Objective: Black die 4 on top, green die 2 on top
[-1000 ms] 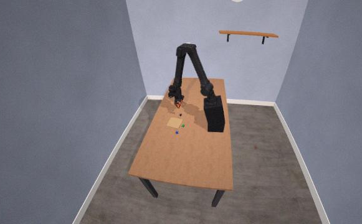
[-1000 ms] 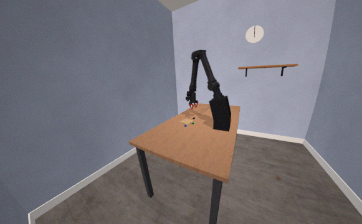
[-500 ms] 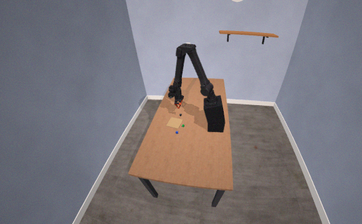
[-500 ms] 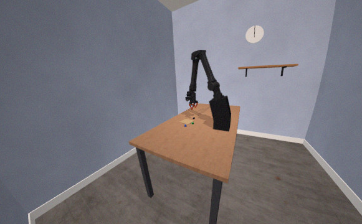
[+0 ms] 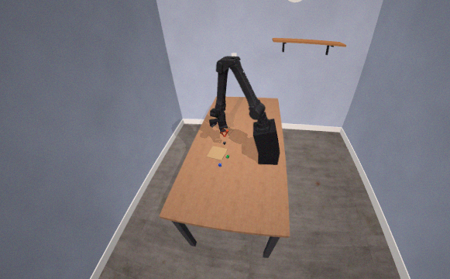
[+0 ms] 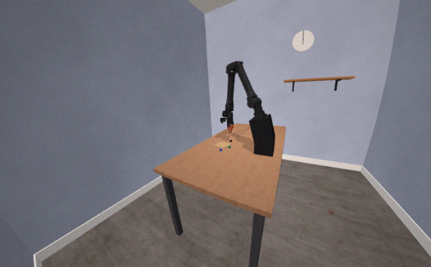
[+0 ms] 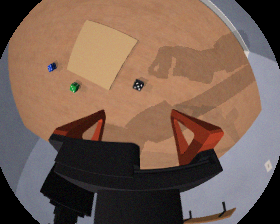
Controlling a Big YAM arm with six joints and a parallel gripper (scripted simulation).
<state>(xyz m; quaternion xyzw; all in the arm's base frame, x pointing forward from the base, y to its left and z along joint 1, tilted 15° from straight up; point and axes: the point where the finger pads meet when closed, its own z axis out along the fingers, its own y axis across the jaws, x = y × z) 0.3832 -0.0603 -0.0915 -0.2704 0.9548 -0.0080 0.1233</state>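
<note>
My hand is 12 cm above the black die. Also, from my hand: green die (9 cm behind, 15 cm to the left, 12 cm below); then blue die (6 cm behind, 25 cm to the left, 12 cm below); then tan mat (2 cm ahead, 13 cm to the left, 13 cm below).
</note>
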